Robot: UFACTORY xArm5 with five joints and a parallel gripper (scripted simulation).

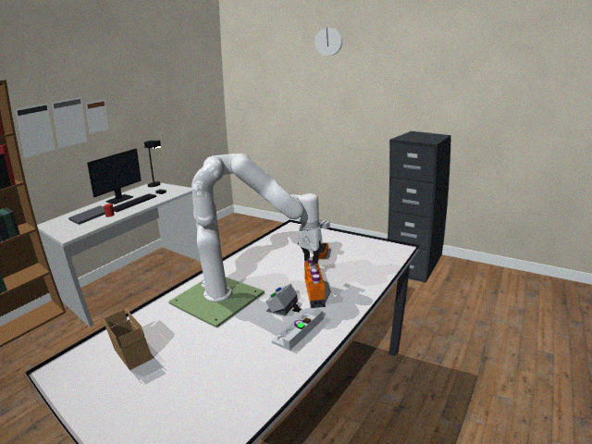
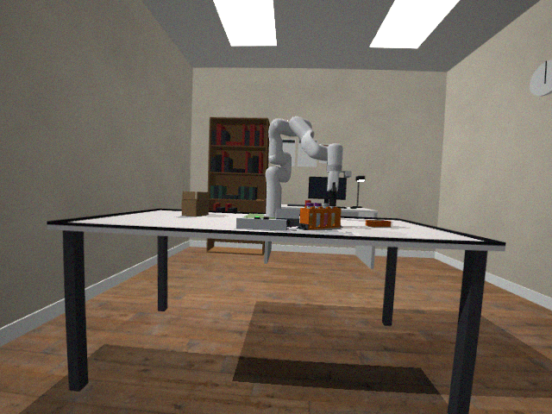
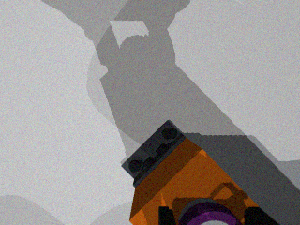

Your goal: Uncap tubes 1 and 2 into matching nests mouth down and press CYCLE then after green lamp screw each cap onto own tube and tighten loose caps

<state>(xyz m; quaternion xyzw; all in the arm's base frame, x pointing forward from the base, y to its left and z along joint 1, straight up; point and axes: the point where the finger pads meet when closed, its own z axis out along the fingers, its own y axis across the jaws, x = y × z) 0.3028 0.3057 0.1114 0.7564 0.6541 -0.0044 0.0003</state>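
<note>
Right now the purple cap marked 1 is 10 mm below my hand. Round my hand: grey key housing: 230 mm to the right, 70 mm below, 20 mm behind; cap 4: 120 mm to the right, 90 mm ahead, 10 mm below; blue cycle key: 210 mm to the right, 60 mm below, 40 mm behind.
</note>
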